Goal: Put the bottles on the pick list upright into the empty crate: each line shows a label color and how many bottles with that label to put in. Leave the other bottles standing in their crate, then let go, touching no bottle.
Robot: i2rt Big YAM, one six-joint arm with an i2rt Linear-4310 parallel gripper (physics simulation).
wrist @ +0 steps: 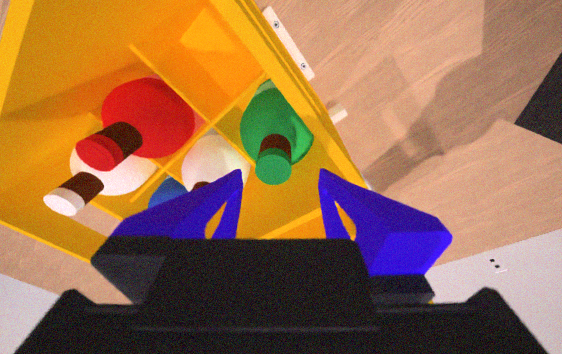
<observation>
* my gripper: 280,176
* white bottle: 212,157
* red bottle: 145,117
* white bottle: 67,199
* green bottle: 272,133
</observation>
